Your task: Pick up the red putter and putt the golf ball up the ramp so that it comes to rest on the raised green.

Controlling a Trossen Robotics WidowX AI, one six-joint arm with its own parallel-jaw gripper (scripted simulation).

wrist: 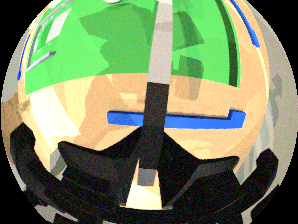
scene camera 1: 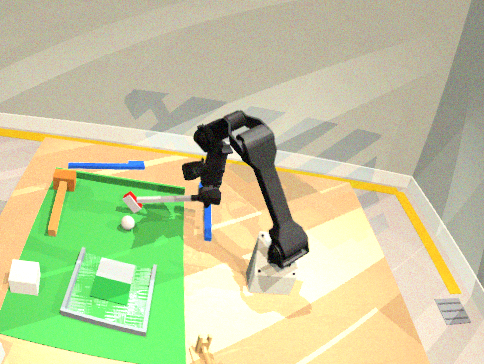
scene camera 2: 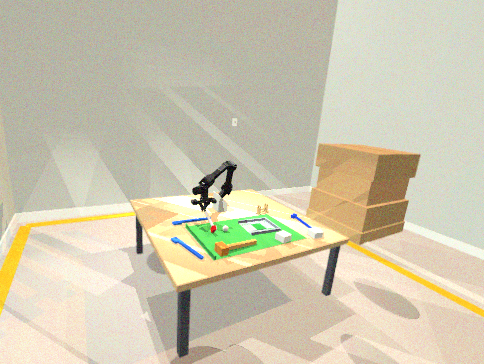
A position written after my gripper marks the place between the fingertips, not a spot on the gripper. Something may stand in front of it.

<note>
My gripper (scene camera 1: 205, 206) carries a red putter. Further things: a wooden mallet (scene camera 1: 63, 180) and a green mat (scene camera 1: 91, 216).
My gripper is seen too in the wrist view (wrist: 149, 131). The green mat shows as well in the wrist view (wrist: 88, 45) and in scene camera 2 (scene camera 2: 236, 233). The wrist view misses the wooden mallet: it is out of frame.
</note>
